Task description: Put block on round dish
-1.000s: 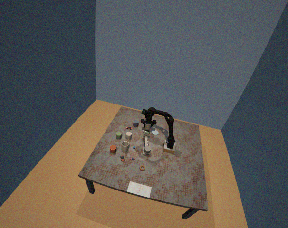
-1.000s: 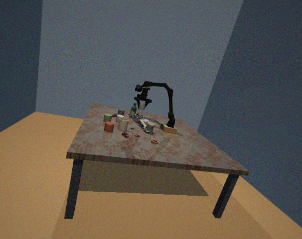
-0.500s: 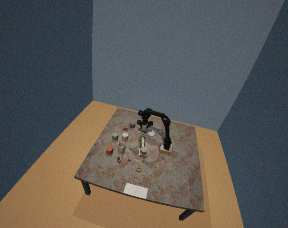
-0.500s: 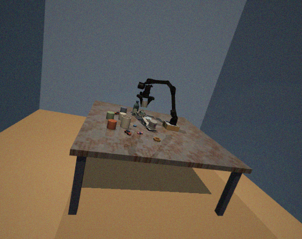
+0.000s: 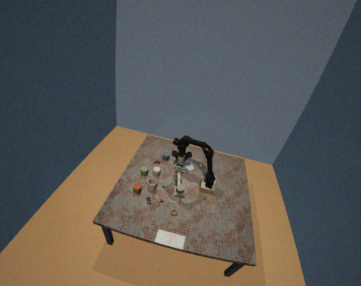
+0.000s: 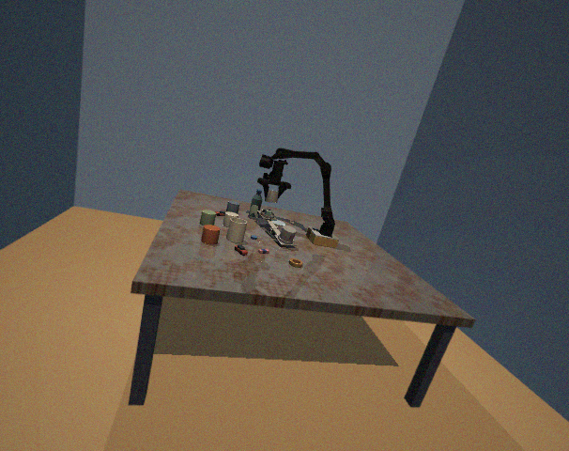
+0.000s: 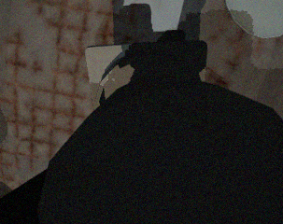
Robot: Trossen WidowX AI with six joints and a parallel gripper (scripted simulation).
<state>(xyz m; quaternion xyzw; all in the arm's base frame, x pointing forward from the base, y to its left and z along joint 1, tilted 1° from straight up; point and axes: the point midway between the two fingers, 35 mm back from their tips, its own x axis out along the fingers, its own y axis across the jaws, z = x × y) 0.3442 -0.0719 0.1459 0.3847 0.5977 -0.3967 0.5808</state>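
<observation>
The grey cup is 10 mm ahead of my gripper tip, 20 mm to the right of it and 10 mm above it. The rest, counted from my gripper tip: bottle (70 mm ahead, 180 mm to the right, 60 mm below); then small balance (50 mm behind, 120 mm to the left, 130 mm below); then pale green block (10 mm to the left, 80 mm below).
</observation>
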